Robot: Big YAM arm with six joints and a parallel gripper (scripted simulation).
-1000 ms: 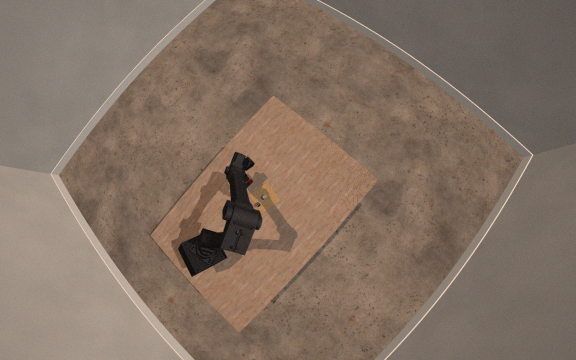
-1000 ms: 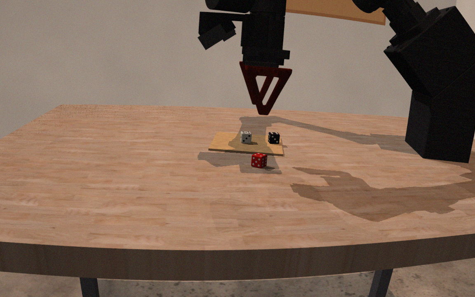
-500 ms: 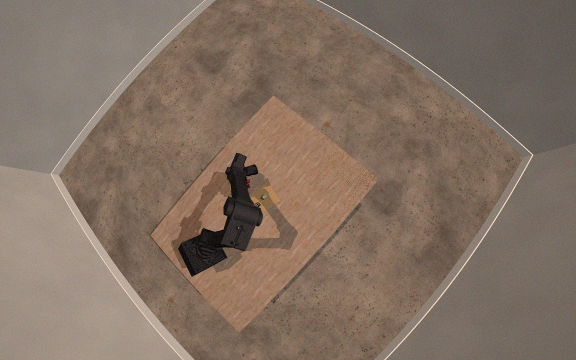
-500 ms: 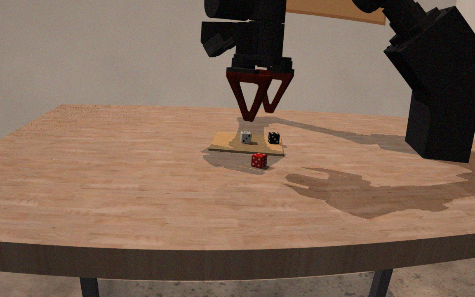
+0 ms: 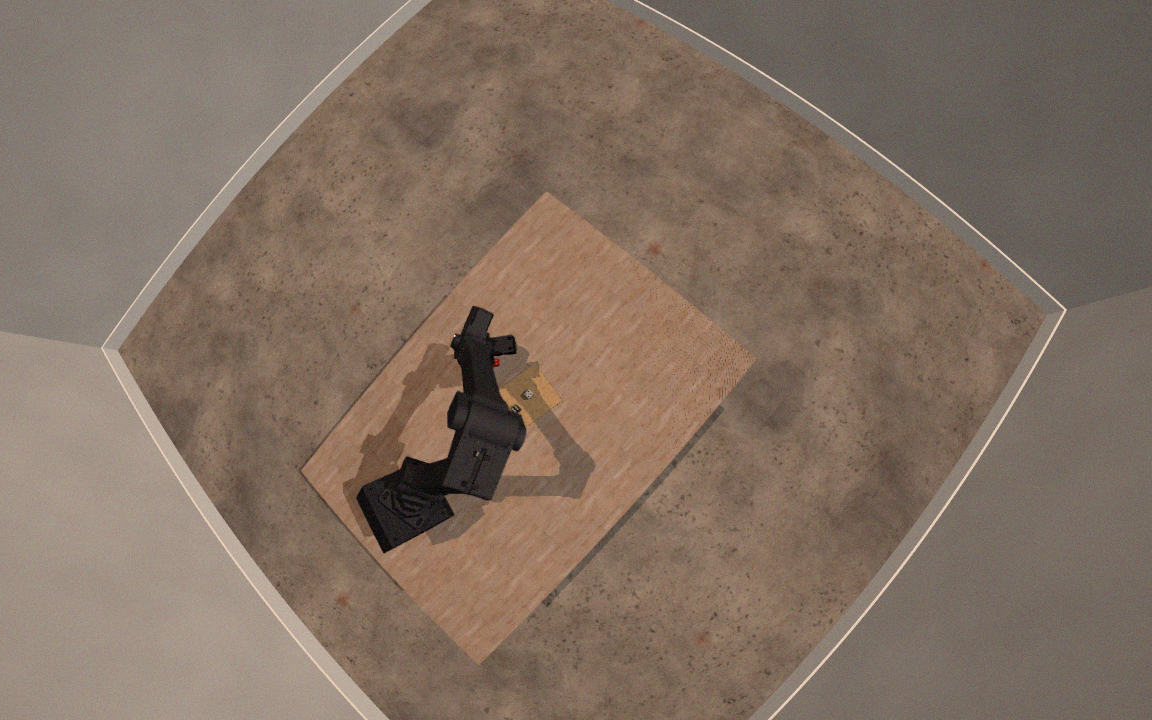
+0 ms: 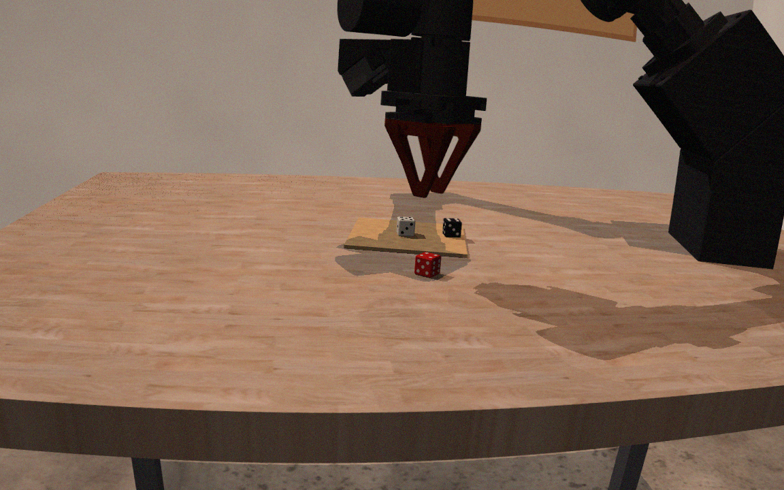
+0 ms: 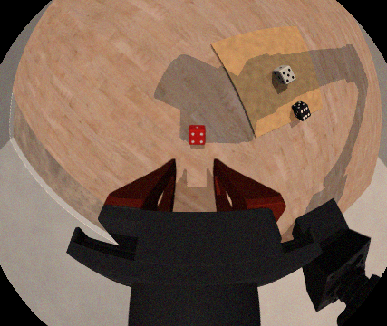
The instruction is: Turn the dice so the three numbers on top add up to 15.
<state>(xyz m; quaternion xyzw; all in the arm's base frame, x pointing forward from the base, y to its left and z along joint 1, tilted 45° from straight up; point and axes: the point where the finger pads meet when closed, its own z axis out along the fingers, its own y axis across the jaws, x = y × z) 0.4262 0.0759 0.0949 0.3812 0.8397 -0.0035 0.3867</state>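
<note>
Right now my hand is 8 cm above the red die. The rest, counted from my hand: tan mat 5 cm behind, 13 cm to the right, 9 cm below; black die 10 cm behind, 12 cm to the right, 8 cm below; white die 4 cm behind, 13 cm to the right, 8 cm below.
</note>
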